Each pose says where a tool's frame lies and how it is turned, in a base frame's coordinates. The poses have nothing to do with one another.
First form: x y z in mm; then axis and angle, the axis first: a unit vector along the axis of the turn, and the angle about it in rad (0 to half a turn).
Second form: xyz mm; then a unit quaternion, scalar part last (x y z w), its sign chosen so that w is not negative. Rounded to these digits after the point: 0 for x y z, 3 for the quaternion.
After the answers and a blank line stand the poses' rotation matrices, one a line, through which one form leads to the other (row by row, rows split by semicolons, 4 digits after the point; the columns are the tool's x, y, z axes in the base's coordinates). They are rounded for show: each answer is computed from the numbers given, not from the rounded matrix.
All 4 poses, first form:
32 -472 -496 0.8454 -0.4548 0.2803 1.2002
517 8 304 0.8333 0.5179 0.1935 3.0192
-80 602 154 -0.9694 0.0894 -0.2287 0.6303
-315 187 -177 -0.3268 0.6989 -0.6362 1.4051
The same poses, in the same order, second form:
32 -472 -496 0.477 -0.257 0.158 0.825
517 8 304 0.832 0.517 0.193 0.061
-80 602 154 -0.300 0.028 -0.071 0.951
-315 187 -177 -0.211 0.452 -0.411 0.763

0.8180 -0.5065 -0.2728; 0.0160 0.4941 -0.8693; 0.5750 0.7067 0.4123
0.3910 0.8362 0.3845; 0.8835 -0.4581 0.0979; 0.2580 0.3014 -0.9179
0.9884 0.1181 0.0953; -0.1514 0.8094 0.5674; -0.0101 -0.5753 0.8179
0.2541 0.4368 0.8629; -0.8182 0.5728 -0.0490; -0.5157 -0.6936 0.5029

